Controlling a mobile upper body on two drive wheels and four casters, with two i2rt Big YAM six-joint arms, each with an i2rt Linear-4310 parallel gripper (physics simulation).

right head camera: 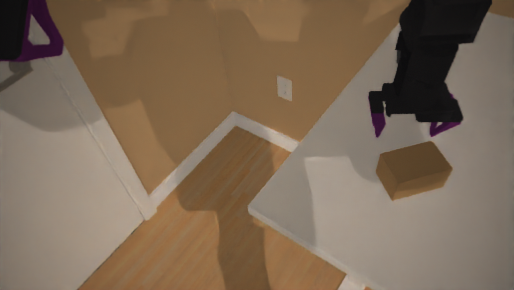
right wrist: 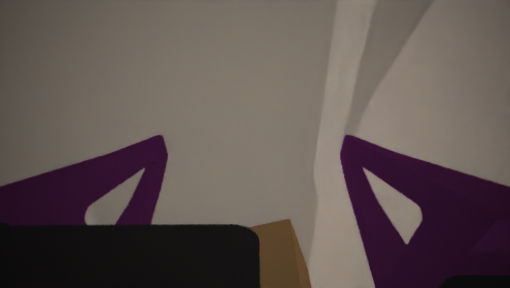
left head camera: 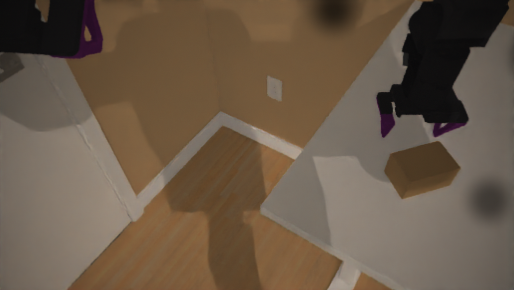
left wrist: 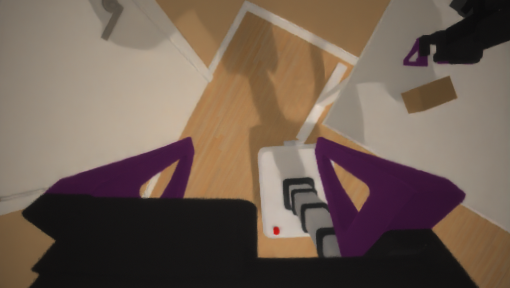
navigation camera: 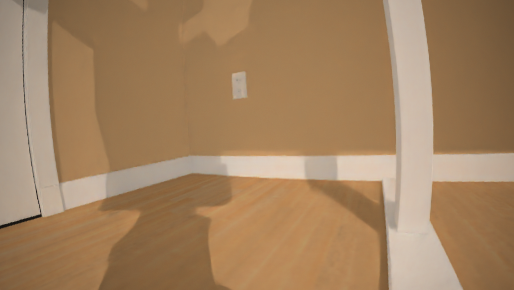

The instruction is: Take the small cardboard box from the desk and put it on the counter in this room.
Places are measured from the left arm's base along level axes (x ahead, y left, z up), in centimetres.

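Pixels of known places: left gripper, fingertip midpoint: (right head camera: 11, 45) (left head camera: 46, 41) (left wrist: 254, 144); right gripper, fingertip midpoint: (right head camera: 403, 134) (right wrist: 253, 145) (left head camera: 408, 134) (left wrist: 420, 62).
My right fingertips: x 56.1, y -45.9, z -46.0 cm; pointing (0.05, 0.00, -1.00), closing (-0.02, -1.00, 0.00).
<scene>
For each thing: its middle in the pictures, then the offset to it from my right fingertips. "spot": a spot on its surface instead. Level surfaces: height alone.
- small brown cardboard box at the middle of its body: (right head camera: 412, 170) (left head camera: 420, 169) (left wrist: 427, 95) dx -9.9, dy +1.2, dz +2.5 cm
- white desk at its surface level: dz +0.0 cm
- wall corner with an outlet, surface spot: (right head camera: 284, 88) (left head camera: 274, 88) (navigation camera: 239, 83) spot: dx +75.2, dy +22.8, dz -54.4 cm
- white desk leg at a spot on its surface: (navigation camera: 414, 125) spot: dx +5.9, dy -2.4, dz -74.6 cm
The small brown cardboard box (left head camera: 422, 167) (right head camera: 414, 167) (left wrist: 430, 95) (right wrist: 277, 255) lies on the white desk (left head camera: 360, 230) (right head camera: 350, 235) (left wrist: 390, 120) (right wrist: 225, 75). My right gripper (left head camera: 410, 135) (right head camera: 405, 135) (left wrist: 420, 62) (right wrist: 253, 145) is open and empty over the desk, with its fingertips just above the box in the head pictures. In the right wrist view the box shows at the bottom edge, partly hidden by the gripper body. My left gripper (left wrist: 254, 144) is open and empty, away from the desk; part of it shows at the upper left in the head views. The counter does not show.
A white door (left head camera: 40, 175) (right head camera: 50, 175) (left wrist: 90, 115) (navigation camera: 12, 125) stands at the left. A wall corner with an outlet (left head camera: 274, 88) (right head camera: 284, 88) (navigation camera: 239, 85) is ahead. The white desk leg (navigation camera: 414, 125) rises from a foot bar (navigation camera: 417, 260) at the right. My white base (left wrist: 272, 200) stands on the wooden floor.
</scene>
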